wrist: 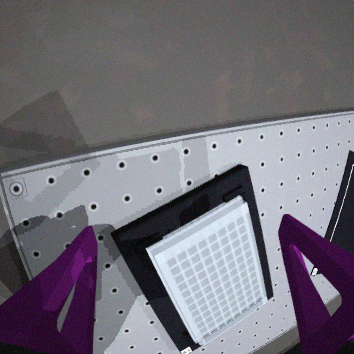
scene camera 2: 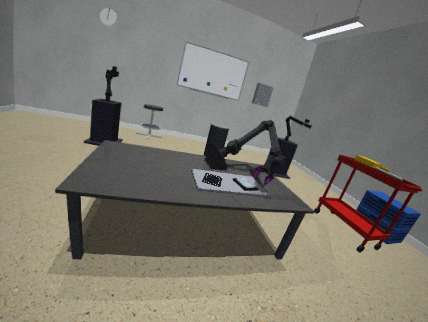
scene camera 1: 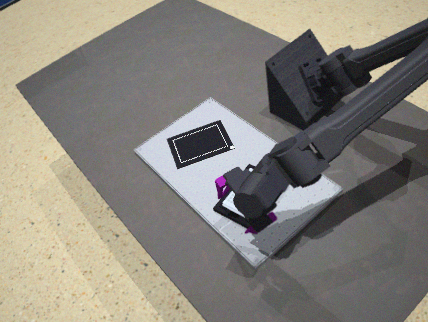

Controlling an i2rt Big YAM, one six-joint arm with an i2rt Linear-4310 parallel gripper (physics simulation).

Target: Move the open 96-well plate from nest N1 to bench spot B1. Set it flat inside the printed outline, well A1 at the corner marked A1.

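Pixels of known places: gripper, fingertip midpoint: (wrist: pixel 189 230) (scene camera 2: pixel 259 182) (scene camera 1: pixel 233 214); arm's base, link origin: (scene camera 2: pixel 219 154) (scene camera 1: pixel 316 80).
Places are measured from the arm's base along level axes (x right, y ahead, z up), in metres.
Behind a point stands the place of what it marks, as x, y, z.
The white, open 96-well plate (scene camera 1: pixel 229 202) @[-0.146, 0.421, -0.052] (scene camera 2: pixel 247 182) @[-0.162, 0.371, -0.053] (wrist: pixel 215 270) @[-0.160, 0.378, -0.054] lies in the black nest N1 (scene camera 1: pixel 223 211) @[-0.149, 0.443, -0.068] (wrist: pixel 132 250) @[-0.223, 0.406, -0.068], its wells facing up. A small white mark shows at a nest corner at the bottom of the wrist view. My gripper (scene camera 1: pixel 235 212) @[-0.212, 0.448, -0.001] (scene camera 2: pixel 262 178) @[-0.212, 0.448, -0.001] (wrist: pixel 189 230) @[-0.212, 0.448, -0.001] is open and empty above the nest. In the wrist view its magenta fingers stand on either side of the plate. The arm hides part of the plate in scene camera 1. Spot B1 is a black pad (scene camera 1: pixel 200 144) @[0.088, 0.362, -0.078] (scene camera 2: pixel 212 179) @[0.095, 0.364, -0.078] (wrist: pixel 345 210) @[0.066, 0.377, -0.078] with a white outline and a white corner mark (scene camera 1: pixel 232 147) @[0.016, 0.300, -0.078] (wrist: pixel 314 271) @[0.017, 0.300, -0.077].
A perforated light-grey board (scene camera 1: pixel 155 150) @[0.161, 0.474, -0.079] (wrist: pixel 300 145) @[-0.045, 0.469, -0.079] carries the nest and pad on a dark table (scene camera 1: pixel 100 75) @[0.668, 0.452, -0.093] (scene camera 2: pixel 135 170) @[0.613, 0.398, -0.092]. A black angled bracket (scene camera 1: pixel 287 80) @[0.020, 0.090, 0.038] (scene camera 2: pixel 216 142) stands behind the board. A red cart (scene camera 2: pixel 350 217) stands on the floor to the right of the table.
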